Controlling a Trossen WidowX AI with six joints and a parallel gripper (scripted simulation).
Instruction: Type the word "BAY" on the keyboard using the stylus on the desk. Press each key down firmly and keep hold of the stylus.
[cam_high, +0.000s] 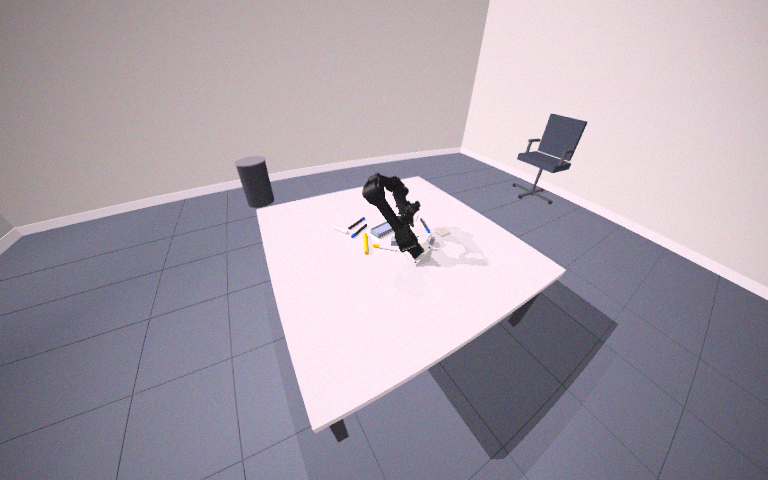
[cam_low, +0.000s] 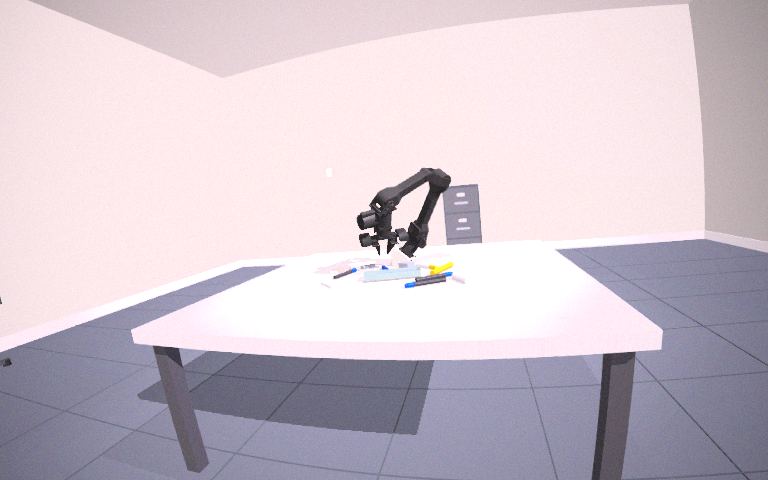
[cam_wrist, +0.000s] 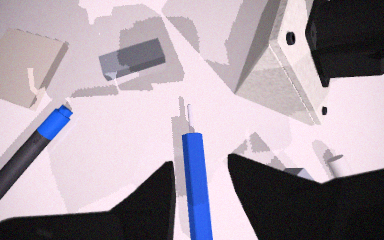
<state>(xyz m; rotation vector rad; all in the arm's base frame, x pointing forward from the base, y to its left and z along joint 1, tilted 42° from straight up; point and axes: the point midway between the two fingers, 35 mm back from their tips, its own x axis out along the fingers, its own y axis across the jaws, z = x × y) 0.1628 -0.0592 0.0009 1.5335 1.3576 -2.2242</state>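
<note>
Right now the blue stylus is 6 cm below my gripper tip, 1 cm to the right of it and 1 cm behind it. From my gripper tip the other things lie so: beige pad: 20 cm to the right, 6 cm below, 1 cm behind; then white stylus tip: 6 cm below, 4 cm behind, 2 cm to the right; then grey block: 10 cm to the right, 6 cm below, 6 cm behind.
</note>
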